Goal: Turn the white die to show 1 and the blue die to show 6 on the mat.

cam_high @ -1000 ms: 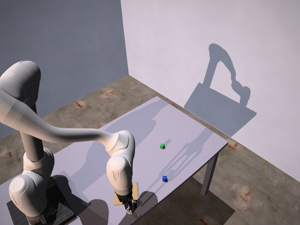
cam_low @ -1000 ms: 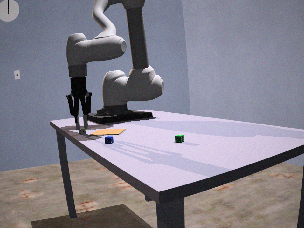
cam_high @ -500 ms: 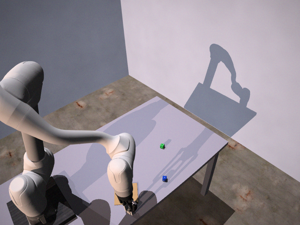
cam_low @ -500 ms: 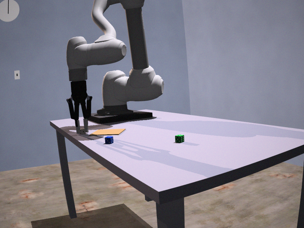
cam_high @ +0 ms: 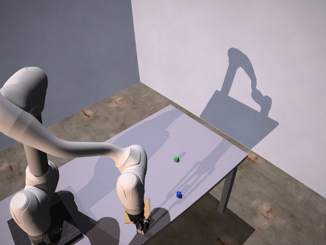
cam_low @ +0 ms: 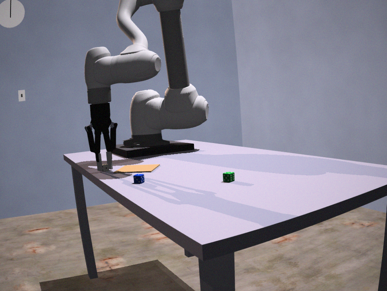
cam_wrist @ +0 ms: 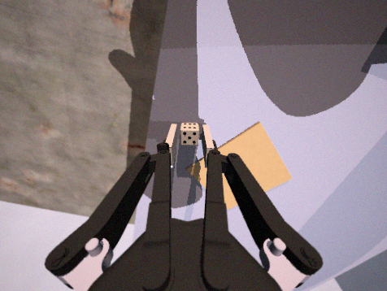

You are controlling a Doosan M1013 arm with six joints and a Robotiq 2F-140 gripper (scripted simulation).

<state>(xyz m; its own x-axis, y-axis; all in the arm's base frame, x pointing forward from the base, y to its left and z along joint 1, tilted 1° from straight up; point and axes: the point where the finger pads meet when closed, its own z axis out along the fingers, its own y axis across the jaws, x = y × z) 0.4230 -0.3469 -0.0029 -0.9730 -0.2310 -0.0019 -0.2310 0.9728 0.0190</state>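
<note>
The white die lies 2 cm below my hand. Also, from my hand: green die 47 cm ahead, 23 cm to the left, 2 cm below; tan mat 6 cm ahead, 11 cm to the left, 3 cm below; blue die 30 cm ahead, 3 cm to the left, 2 cm below.
</note>
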